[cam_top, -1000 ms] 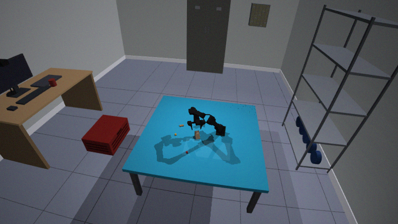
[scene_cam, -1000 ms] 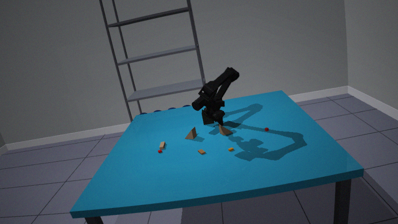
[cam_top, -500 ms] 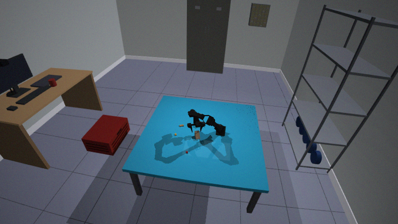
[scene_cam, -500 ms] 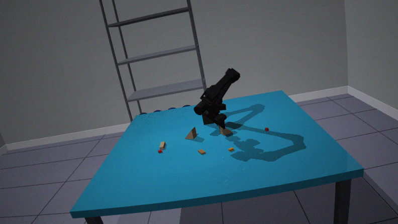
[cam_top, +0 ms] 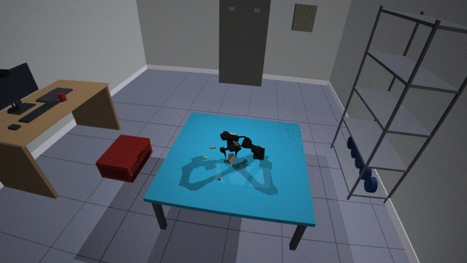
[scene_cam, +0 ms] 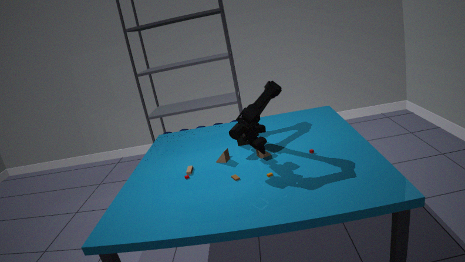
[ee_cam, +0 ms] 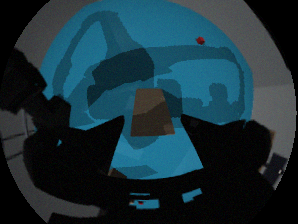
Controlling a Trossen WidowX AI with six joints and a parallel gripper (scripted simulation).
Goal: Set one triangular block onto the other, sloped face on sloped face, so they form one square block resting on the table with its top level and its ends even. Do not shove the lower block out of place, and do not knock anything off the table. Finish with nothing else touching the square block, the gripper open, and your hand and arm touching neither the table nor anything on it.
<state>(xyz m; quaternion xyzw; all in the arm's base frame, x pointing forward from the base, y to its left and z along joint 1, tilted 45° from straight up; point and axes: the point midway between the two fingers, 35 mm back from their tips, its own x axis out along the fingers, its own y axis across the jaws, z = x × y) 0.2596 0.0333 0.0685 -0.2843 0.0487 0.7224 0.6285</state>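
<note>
Right now the triangular block is 1 cm below my gripper tip. The rest, counted from my gripper tip: red cube: 25 cm to the left, 7 cm ahead, 2 cm below; brown piece: 19 cm ahead, 14 cm to the right, 3 cm below; orange piece: 23 cm ahead, 2 cm to the left, 2 cm below.
</note>
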